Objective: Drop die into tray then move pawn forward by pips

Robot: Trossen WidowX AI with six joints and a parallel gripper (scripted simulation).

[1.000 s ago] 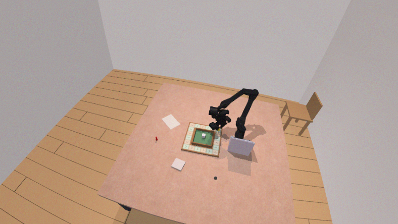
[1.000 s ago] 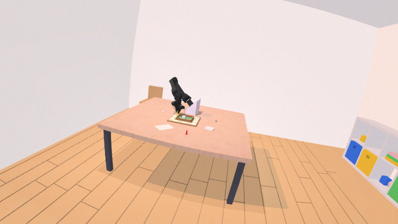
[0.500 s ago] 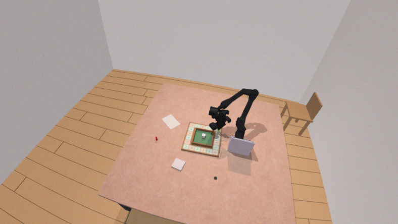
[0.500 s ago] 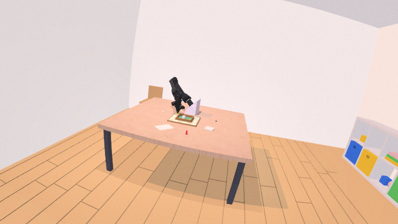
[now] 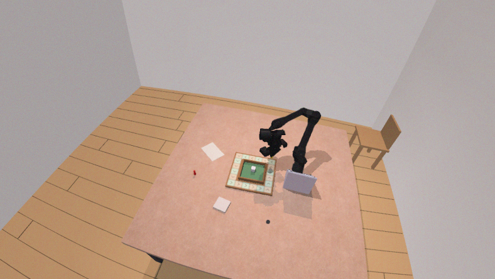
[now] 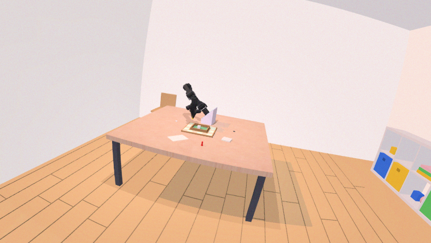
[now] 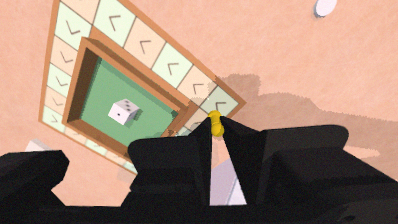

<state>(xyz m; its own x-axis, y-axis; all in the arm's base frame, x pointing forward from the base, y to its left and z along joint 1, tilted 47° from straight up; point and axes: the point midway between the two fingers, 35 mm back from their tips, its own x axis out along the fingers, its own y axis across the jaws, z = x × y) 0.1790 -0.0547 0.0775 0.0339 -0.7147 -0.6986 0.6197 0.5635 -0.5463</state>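
My gripper tip is now 110 mm to the right of the white die, 90 mm short of it and 40 mm above it. The rest, counted from my gripper tip: yellow pawn 10 mm above; small white bit 180 mm to the right, 70 mm below; green dice tray 120 mm to the left, 90 mm ahead, 60 mm below.
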